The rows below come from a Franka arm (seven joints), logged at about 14 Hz.
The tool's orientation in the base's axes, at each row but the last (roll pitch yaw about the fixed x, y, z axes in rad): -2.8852 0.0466 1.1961; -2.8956 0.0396 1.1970; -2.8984 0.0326 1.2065; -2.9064 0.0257 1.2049; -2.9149 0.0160 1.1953; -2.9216 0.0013 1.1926; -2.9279 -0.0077 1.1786
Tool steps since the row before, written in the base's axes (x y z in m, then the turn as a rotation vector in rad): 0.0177 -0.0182 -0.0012 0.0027 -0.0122 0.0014; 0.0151 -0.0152 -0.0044 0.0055 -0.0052 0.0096; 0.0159 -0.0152 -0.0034 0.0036 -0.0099 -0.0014; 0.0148 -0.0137 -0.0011 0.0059 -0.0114 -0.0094; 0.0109 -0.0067 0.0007 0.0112 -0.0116 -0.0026; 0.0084 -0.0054 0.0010 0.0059 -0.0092 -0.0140; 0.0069 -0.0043 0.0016 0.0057 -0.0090 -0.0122
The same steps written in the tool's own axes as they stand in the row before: -0.0104 0.0228 -0.0042 -0.0104 0.0065 -0.0027; -0.0085 0.0202 -0.0002 -0.0032 0.0045 -0.0109; -0.0084 0.0206 -0.0013 -0.0079 0.0071 0.0000; -0.0075 0.0185 -0.0031 -0.0083 0.0116 0.0071; -0.0022 0.0121 -0.0035 -0.0066 0.0149 -0.0007; -0.0019 0.0093 -0.0031 -0.0064 0.0117 0.0117; -0.0013 0.0075 -0.0033 -0.0062 0.0111 0.0100
